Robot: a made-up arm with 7 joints. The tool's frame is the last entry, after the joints. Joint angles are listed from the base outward.
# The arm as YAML. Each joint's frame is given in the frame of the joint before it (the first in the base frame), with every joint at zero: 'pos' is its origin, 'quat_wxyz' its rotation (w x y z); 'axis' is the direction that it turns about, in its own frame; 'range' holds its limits. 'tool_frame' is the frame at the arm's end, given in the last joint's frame.
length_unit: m
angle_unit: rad
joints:
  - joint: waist
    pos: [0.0, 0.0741, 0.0]
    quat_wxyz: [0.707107, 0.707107, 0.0, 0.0]
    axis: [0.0, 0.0, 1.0]
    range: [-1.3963, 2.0]
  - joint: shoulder
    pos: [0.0, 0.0, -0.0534]
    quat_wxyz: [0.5, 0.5, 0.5, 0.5]
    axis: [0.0, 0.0, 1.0]
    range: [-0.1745, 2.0]
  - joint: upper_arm
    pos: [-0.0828, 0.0, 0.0]
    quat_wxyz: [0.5, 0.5, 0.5, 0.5]
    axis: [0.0, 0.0, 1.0]
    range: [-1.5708, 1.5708]
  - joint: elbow
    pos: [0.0, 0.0, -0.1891]
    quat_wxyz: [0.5, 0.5, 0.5, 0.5]
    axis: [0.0, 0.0, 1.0]
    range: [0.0, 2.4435]
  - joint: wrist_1
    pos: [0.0, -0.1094, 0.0]
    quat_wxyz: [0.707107, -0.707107, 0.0, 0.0]
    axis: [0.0, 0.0, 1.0]
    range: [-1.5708, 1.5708]
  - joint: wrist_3
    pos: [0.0, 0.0, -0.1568]
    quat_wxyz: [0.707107, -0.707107, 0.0, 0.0]
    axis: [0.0, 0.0, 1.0]
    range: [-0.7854, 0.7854]
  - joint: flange
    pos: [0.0, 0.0, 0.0]
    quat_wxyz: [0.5, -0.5, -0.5, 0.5]
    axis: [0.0, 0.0, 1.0]
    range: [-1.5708, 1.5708]
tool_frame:
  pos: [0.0, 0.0, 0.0]
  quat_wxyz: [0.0, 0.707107, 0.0, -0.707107]
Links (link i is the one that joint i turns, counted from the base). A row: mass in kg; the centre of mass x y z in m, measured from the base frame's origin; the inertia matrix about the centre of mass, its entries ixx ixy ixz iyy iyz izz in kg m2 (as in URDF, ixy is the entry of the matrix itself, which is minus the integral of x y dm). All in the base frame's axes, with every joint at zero. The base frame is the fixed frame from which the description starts. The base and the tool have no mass.
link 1: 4.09; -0.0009 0.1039 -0.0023; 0.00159 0 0 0.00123 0 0.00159
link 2: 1.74; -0.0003 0.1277 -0.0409; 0.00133 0 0 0.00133 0 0.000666
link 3: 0.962; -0.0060 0.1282 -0.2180; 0.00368 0 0 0.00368 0 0.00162
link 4: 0.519; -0.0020 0.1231 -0.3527; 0.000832 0 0 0.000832 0 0.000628
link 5: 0.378; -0.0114 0.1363 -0.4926; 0.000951 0 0 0.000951 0 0.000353
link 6: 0.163; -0.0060 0.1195 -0.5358; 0.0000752 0 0 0.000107 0 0.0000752
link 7: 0.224; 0.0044 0.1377 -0.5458; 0.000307 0 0 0.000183 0 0.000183
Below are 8 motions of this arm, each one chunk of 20 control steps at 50 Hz.
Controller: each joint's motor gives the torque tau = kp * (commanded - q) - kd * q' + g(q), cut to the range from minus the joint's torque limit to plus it. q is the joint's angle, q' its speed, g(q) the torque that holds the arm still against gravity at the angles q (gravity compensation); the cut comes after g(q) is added. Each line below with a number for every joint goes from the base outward.
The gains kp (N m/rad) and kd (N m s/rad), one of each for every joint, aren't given. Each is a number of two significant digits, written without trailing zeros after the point. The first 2 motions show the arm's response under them.
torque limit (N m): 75 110 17 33 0.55 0.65 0.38
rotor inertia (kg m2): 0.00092 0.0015 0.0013 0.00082 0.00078 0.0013 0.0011
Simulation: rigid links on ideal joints. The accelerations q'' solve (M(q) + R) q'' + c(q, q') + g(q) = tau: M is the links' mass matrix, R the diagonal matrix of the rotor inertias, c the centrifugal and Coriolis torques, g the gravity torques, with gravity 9.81 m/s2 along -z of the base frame. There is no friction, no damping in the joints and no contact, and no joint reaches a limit. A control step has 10 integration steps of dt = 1/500 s. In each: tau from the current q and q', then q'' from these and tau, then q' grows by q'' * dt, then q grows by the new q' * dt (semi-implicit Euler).
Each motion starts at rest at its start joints. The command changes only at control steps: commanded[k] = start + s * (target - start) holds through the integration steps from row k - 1 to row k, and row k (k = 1, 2, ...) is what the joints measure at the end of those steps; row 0 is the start. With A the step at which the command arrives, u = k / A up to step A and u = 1 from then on. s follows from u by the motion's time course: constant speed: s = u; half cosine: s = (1 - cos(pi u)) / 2; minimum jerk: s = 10 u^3 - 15 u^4 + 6 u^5; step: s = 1 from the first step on.
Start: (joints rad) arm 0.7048 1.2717 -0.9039 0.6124 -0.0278 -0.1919 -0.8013
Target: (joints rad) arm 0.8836 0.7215 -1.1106 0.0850 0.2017 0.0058 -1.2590
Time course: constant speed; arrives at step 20
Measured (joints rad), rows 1 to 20:
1: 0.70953 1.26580 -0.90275 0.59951 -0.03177 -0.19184 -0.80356
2: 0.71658 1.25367 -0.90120 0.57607 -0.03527 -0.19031 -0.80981
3: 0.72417 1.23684 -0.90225 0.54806 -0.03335 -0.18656 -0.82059
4: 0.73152 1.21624 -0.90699 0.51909 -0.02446 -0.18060 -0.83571
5: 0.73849 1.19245 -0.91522 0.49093 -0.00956 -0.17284 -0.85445
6: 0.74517 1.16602 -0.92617 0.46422 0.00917 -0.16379 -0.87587
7: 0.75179 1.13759 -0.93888 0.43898 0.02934 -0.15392 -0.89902
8: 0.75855 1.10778 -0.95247 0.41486 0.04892 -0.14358 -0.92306
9: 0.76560 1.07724 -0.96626 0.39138 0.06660 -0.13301 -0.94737
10: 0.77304 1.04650 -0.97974 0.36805 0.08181 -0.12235 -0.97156
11: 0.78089 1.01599 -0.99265 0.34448 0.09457 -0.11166 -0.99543
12: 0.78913 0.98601 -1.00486 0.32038 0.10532 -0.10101 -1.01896
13: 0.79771 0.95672 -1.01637 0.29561 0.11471 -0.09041 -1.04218
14: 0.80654 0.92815 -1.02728 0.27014 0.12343 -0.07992 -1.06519
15: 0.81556 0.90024 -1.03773 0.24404 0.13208 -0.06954 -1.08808
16: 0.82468 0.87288 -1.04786 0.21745 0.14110 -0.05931 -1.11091
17: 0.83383 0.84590 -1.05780 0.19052 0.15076 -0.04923 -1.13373
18: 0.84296 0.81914 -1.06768 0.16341 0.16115 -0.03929 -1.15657
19: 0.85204 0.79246 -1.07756 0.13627 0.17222 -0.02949 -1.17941
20: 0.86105 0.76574 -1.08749 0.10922 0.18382 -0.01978 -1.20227
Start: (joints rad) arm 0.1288 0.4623 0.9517 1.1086 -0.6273 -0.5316 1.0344
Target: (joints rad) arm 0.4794 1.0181 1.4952 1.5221 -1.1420 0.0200 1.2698
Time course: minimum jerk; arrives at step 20
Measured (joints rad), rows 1 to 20:
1: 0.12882 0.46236 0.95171 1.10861 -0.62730 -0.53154 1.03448
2: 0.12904 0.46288 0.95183 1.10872 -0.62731 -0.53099 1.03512
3: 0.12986 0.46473 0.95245 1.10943 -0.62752 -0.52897 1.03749
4: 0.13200 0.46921 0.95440 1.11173 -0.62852 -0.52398 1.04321
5: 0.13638 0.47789 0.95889 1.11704 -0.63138 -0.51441 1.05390
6: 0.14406 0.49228 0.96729 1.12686 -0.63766 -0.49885 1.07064
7: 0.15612 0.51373 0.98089 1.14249 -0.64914 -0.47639 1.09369
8: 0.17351 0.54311 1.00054 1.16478 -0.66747 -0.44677 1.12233
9: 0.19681 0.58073 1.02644 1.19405 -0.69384 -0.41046 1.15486
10: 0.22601 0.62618 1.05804 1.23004 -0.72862 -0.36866 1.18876
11: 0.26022 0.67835 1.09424 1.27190 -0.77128 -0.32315 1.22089
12: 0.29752 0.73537 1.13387 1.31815 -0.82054 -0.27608 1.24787
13: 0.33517 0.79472 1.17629 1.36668 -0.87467 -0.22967 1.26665
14: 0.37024 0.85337 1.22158 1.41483 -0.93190 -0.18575 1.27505
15: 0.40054 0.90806 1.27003 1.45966 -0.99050 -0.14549 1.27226
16: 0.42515 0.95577 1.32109 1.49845 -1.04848 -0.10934 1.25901
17: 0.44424 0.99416 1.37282 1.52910 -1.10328 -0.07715 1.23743
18: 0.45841 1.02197 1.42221 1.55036 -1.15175 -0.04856 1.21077
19: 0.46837 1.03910 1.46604 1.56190 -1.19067 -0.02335 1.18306
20: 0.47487 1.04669 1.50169 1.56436 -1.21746 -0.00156 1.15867
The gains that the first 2 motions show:
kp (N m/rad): 72 140 16 51 0.7 0.69 0.46
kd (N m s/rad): 3.9 6.1 0.92 1.5 0.034 0.043 0.027
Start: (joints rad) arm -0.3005 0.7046 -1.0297 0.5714 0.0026 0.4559 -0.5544
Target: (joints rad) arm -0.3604 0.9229 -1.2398 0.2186 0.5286 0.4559 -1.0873
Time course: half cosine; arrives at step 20
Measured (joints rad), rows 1 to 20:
1: -0.30040 0.70466 -1.03012 0.57104 0.00281 0.45585 -0.55469
2: -0.30007 0.70503 -1.03172 0.56948 0.00378 0.45565 -0.55611
3: -0.29959 0.70620 -1.03497 0.56575 0.00632 0.45521 -0.55988
4: -0.29915 0.70872 -1.04008 0.55900 0.01144 0.45452 -0.56722
5: -0.29905 0.71313 -1.04704 0.54858 0.02026 0.45365 -0.57911
6: -0.29957 0.71986 -1.05576 0.53410 0.03386 0.45273 -0.59616
7: -0.30097 0.72912 -1.06609 0.51545 0.05318 0.45190 -0.61855
8: -0.30345 0.74096 -1.07785 0.49286 0.07884 0.45132 -0.64598
9: -0.30710 0.75523 -1.09084 0.46682 0.11105 0.45110 -0.67783
10: -0.31192 0.77161 -1.10486 0.43803 0.14950 0.45129 -0.71323
11: -0.31781 0.78965 -1.11965 0.40737 0.19337 0.45185 -0.75118
12: -0.32453 0.80881 -1.13489 0.37580 0.24134 0.45268 -0.79062
13: -0.33176 0.82853 -1.15022 0.34432 0.29168 0.45365 -0.83058
14: -0.33912 0.84818 -1.16520 0.31392 0.34239 0.45458 -0.87011
15: -0.34619 0.86719 -1.17941 0.28551 0.39137 0.45531 -0.90837
16: -0.35257 0.88499 -1.19243 0.25993 0.43657 0.45572 -0.94456
17: -0.35794 0.90105 -1.20392 0.23790 0.47621 0.45574 -0.97792
18: -0.36212 0.91490 -1.21360 0.22000 0.50889 0.45537 -1.00771
19: -0.36504 0.92616 -1.22126 0.20667 0.53368 0.45468 -1.03322
20: -0.36678 0.93449 -1.22680 0.19821 0.55017 0.45377 -1.05377

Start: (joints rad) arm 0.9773 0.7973 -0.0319 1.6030 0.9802 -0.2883 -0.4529
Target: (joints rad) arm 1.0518 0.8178 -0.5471 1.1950 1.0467 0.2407 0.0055
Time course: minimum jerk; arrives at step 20
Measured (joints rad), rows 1 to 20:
1: 0.97735 0.79732 -0.03198 1.60289 0.98020 -0.28827 -0.45286
2: 0.97770 0.79744 -0.03260 1.60204 0.98019 -0.28795 -0.45254
3: 0.97877 0.79779 -0.03462 1.59916 0.98014 -0.28672 -0.45125
4: 0.98091 0.79850 -0.03909 1.59272 0.98002 -0.28352 -0.44798
5: 0.98429 0.79962 -0.04706 1.58135 0.97977 -0.27705 -0.44148
6: 0.98890 0.80116 -0.05949 1.56413 0.97943 -0.26598 -0.43059
7: 0.99456 0.80306 -0.07717 1.54082 0.97909 -0.24918 -0.41441
8: 1.00102 0.80519 -0.10059 1.51178 0.97901 -0.22593 -0.39243
9: 1.00793 0.80742 -0.12992 1.47796 0.97950 -0.19598 -0.36458
10: 1.01493 0.80958 -0.16493 1.44070 0.98098 -0.15966 -0.33128
11: 1.02165 0.81151 -0.20498 1.40162 0.98382 -0.11777 -0.29335
12: 1.02772 0.81307 -0.24901 1.36239 0.98831 -0.07160 -0.25197
13: 1.03281 0.81419 -0.29558 1.32465 0.99457 -0.02275 -0.20858
14: 1.03666 0.81483 -0.34298 1.28991 1.00253 0.02696 -0.16482
15: 1.03910 0.81505 -0.38934 1.25938 1.01191 0.07559 -0.12237
16: 1.04009 0.81493 -0.43280 1.23402 1.02223 0.12128 -0.08290
17: 1.03977 0.81458 -0.47172 1.21439 1.03290 0.16234 -0.04791
18: 1.03841 0.81411 -0.50479 1.20063 1.04329 0.19736 -0.01860
19: 1.03648 0.81361 -0.53128 1.19239 1.05278 0.22541 0.00429
20: 1.03457 0.81314 -0.55115 1.18873 1.06093 0.24608 0.02059

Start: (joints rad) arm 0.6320 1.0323 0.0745 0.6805 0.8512 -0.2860 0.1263
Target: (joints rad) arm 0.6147 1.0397 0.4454 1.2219 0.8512 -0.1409 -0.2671
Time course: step
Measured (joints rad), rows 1 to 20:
1: 0.56984 1.02212 0.16084 0.82106 0.84625 -0.24742 0.07502
2: 0.55460 1.01333 0.21513 0.98344 0.85012 -0.19696 -0.01530
3: 0.57379 1.01146 0.24458 1.12067 0.86739 -0.15790 -0.09767
4: 0.60253 1.01671 0.26898 1.21974 0.89270 -0.13643 -0.15377
5: 0.62683 1.02633 0.29980 1.27709 0.91580 -0.13025 -0.18311
6: 0.64188 1.03713 0.33904 1.29737 0.92770 -0.13388 -0.19391
7: 0.64816 1.04666 0.38288 1.29127 0.92377 -0.14193 -0.19646
8: 0.64804 1.05352 0.42577 1.27164 0.90459 -0.15043 -0.19914
9: 0.64407 1.05723 0.46266 1.24934 0.87516 -0.15703 -0.20678
10: 0.63841 1.05808 0.48999 1.23106 0.84266 -0.16079 -0.22042
11: 0.63263 1.05682 0.50616 1.21935 0.81402 -0.16173 -0.23828
12: 0.62761 1.05431 0.51156 1.21386 0.79407 -0.16046 -0.25720
13: 0.62369 1.05127 0.50814 1.21291 0.78489 -0.15778 -0.27406
14: 0.62081 1.04817 0.49866 1.21454 0.78601 -0.15441 -0.28659
15: 0.61873 1.04527 0.48593 1.21711 0.79526 -0.15093 -0.29382
16: 0.61717 1.04269 0.47237 1.21952 0.80964 -0.14764 -0.29590
17: 0.61593 1.04048 0.45971 1.22121 0.82611 -0.14473 -0.29382
18: 0.61487 1.03870 0.44901 1.22206 0.84206 -0.14224 -0.28897
19: 0.61396 1.03735 0.44076 1.22220 0.85559 -0.14021 -0.28277
20: 0.61320 1.03645 0.43505 1.22191 0.86561 -0.13862 -0.27645

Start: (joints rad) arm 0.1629 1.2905 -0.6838 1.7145 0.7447 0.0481 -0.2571
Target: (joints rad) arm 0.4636 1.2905 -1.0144 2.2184 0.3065 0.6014 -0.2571
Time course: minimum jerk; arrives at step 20
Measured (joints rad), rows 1 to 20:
1: 0.16299 1.29052 -0.68392 1.71460 0.74468 0.04817 -0.25713
2: 0.16363 1.29068 -0.68479 1.71543 0.74444 0.04872 -0.25739
3: 0.16555 1.29108 -0.68730 1.71841 0.74342 0.05074 -0.25818
4: 0.16954 1.29177 -0.69235 1.72544 0.74063 0.05561 -0.25979
5: 0.17633 1.29262 -0.70061 1.73842 0.73479 0.06480 -0.26227
6: 0.18646 1.29343 -0.71247 1.75871 0.72457 0.07954 -0.26533
7: 0.20024 1.29396 -0.72800 1.78690 0.70885 0.10065 -0.26834
8: 0.21763 1.29402 -0.74701 1.82272 0.68696 0.12841 -0.27050
9: 0.23829 1.29355 -0.76905 1.86509 0.65874 0.16255 -0.27104
10: 0.26159 1.29258 -0.79350 1.91232 0.62459 0.20228 -0.26946
11: 0.28670 1.29129 -0.81958 1.96231 0.58539 0.24637 -0.26568
12: 0.31265 1.28989 -0.84640 2.01277 0.54246 0.29330 -0.26013
13: 0.33842 1.28861 -0.87302 2.06143 0.49740 0.34135 -0.25365
14: 0.36303 1.28762 -0.89851 2.10619 0.45206 0.38873 -0.24735
15: 0.38559 1.28701 -0.92201 2.14527 0.40837 0.43372 -0.24232
16: 0.40537 1.28680 -0.94277 2.17734 0.36821 0.47477 -0.23941
17: 0.42187 1.28691 -0.96029 2.20160 0.33332 0.51059 -0.23910
18: 0.43484 1.28724 -0.97427 2.21785 0.30513 0.54031 -0.24132
19: 0.44436 1.28769 -0.98481 2.22660 0.28459 0.56351 -0.24558
20: 0.45092 1.28822 -0.99239 2.22915 0.27207 0.58042 -0.25102

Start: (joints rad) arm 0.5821 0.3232 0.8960 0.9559 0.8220 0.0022 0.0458
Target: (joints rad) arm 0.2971 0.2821 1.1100 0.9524 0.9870 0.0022 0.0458
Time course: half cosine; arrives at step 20
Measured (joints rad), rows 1 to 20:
1: 0.58195 0.32315 0.89601 0.95607 0.82222 0.00221 0.04587
2: 0.58123 0.32295 0.89615 0.95669 0.82328 0.00226 0.04621
3: 0.57939 0.32252 0.89669 0.95785 0.82595 0.00234 0.04715
4: 0.57590 0.32178 0.89804 0.95941 0.83084 0.00243 0.04893
5: 0.57028 0.32068 0.90068 0.96107 0.83822 0.00253 0.05166
6: 0.56213 0.31918 0.90503 0.96255 0.84805 0.00265 0.05524
7: 0.55121 0.31725 0.91143 0.96357 0.85996 0.00280 0.05938
8: 0.53744 0.31488 0.92007 0.96395 0.87341 0.00302 0.06365
9: 0.52090 0.31210 0.93102 0.96358 0.88771 0.00333 0.06756
10: 0.50183 0.30894 0.94418 0.96246 0.90215 0.00374 0.07063
11: 0.48065 0.30549 0.95935 0.96067 0.91608 0.00423 0.07244
12: 0.45786 0.30183 0.97622 0.95833 0.92890 0.00477 0.07269
13: 0.43407 0.29809 0.99440 0.95565 0.94017 0.00527 0.07124
14: 0.40997 0.29439 1.01343 0.95283 0.94956 0.00568 0.06811
15: 0.38624 0.29087 1.03281 0.95007 0.95690 0.00590 0.06345
16: 0.36356 0.28765 1.05203 0.94755 0.96211 0.00586 0.05756
17: 0.34261 0.28487 1.07053 0.94540 0.96522 0.00552 0.05080
18: 0.32397 0.28261 1.08778 0.94371 0.96636 0.00485 0.04360
19: 0.30817 0.28094 1.10324 0.94253 0.96570 0.00387 0.03638
20: 0.29567 0.27990 1.11643 0.94185 0.96342 0.00264 0.02956

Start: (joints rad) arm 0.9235 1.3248 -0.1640 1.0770 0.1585 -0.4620 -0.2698
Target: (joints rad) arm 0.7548 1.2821 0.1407 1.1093 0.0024 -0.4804 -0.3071
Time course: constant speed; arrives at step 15
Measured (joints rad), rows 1 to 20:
1: 0.91988 1.32399 -0.15849 1.07819 0.15697 -0.46196 -0.26944
2: 0.91387 1.32228 -0.14860 1.07998 0.15307 -0.46212 -0.26926
3: 0.90624 1.31998 -0.13565 1.08209 0.14688 -0.46259 -0.26959
4: 0.89747 1.31735 -0.12061 1.08432 0.13878 -0.46338 -0.27056
5: 0.88791 1.31454 -0.10409 1.08656 0.12924 -0.46444 -0.27213
6: 0.87781 1.31168 -0.08651 1.08873 0.11877 -0.46569 -0.27420
7: 0.86733 1.30880 -0.06811 1.09083 0.10780 -0.46704 -0.27665
8: 0.85661 1.30595 -0.04911 1.09288 0.09664 -0.46843 -0.27938
9: 0.84573 1.30313 -0.02962 1.09491 0.08553 -0.46981 -0.28228
10: 0.83475 1.30033 -0.00977 1.09694 0.07456 -0.47116 -0.28528
11: 0.82371 1.29756 0.01036 1.09901 0.06377 -0.47247 -0.28831
12: 0.81263 1.29480 0.03067 1.10111 0.05313 -0.47375 -0.29134
13: 0.80153 1.29204 0.05111 1.10324 0.04262 -0.47500 -0.29433
14: 0.79041 1.28928 0.07161 1.10538 0.03218 -0.47623 -0.29726
15: 0.77927 1.28651 0.09215 1.10754 0.02177 -0.47746 -0.30012
16: 0.77162 1.28457 0.10760 1.10813 0.01274 -0.47871 -0.30340
17: 0.76637 1.28354 0.11870 1.10799 0.00622 -0.47967 -0.30661
18: 0.76277 1.28308 0.12663 1.10773 0.00218 -0.48026 -0.30932
19: 0.76035 1.28293 0.13228 1.10765 0.00016 -0.48052 -0.31133
20: 0.75875 1.28290 0.13625 1.10783 -0.00045 -0.48056 -0.31259

